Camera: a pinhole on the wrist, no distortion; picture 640 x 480 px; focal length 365.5 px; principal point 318.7 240.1 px. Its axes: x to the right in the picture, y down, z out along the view. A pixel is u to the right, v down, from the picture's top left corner.
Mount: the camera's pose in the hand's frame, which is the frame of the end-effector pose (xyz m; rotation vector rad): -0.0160 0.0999 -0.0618 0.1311 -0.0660 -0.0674
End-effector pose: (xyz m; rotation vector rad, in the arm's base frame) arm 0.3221 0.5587 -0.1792 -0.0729 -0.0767 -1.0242
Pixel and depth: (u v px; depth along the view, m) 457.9 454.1 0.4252
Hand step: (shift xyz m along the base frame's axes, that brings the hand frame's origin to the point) 0.2953 0.0724 0.4057
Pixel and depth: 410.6 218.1 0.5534
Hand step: 0.0157 -0.0293 0.4956
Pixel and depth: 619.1 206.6 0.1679
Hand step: 0.0985 -0.0541 0.1195
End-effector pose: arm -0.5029 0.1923 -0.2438 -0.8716 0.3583 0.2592
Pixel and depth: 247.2 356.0 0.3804
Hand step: -0.0982 0.3554 0.1146
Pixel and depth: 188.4 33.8 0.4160
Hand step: -0.0633 0.1180 0.3893
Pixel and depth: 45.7 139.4 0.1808
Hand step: -0.1443 0.0902 0.1023
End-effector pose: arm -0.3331 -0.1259 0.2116 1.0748 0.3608 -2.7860
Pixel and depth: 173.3 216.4 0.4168
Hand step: -0.0538 -0.1128 0.3791
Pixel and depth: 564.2 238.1 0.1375
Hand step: -0.0845 -0.0961 -0.0005
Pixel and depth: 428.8 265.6 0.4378
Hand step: -0.2968 -0.1685 0.2054
